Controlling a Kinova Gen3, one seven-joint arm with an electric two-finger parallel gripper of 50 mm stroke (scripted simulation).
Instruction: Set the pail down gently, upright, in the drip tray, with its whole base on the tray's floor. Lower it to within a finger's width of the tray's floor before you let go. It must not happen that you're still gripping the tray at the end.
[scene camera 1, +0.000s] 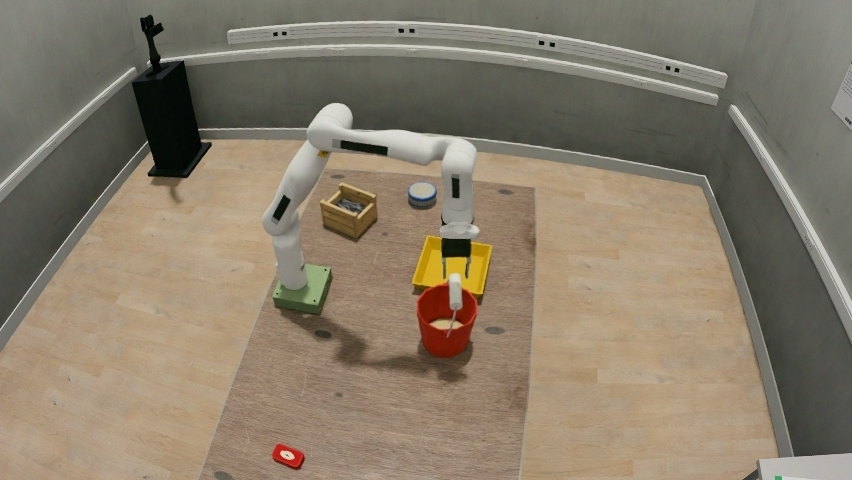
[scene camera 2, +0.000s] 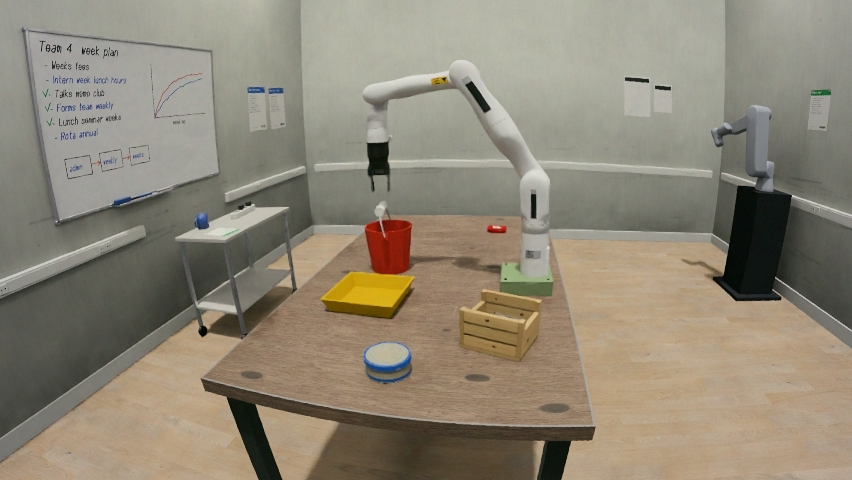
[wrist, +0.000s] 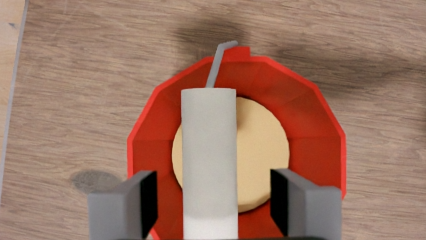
Labels:
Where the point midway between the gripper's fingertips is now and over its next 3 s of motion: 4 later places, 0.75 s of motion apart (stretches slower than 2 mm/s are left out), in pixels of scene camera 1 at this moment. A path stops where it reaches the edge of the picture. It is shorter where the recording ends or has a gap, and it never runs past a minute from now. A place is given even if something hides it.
My gripper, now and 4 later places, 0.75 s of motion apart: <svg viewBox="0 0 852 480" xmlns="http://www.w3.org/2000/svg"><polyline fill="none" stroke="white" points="455,276 455,280 455,291 455,295 455,293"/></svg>

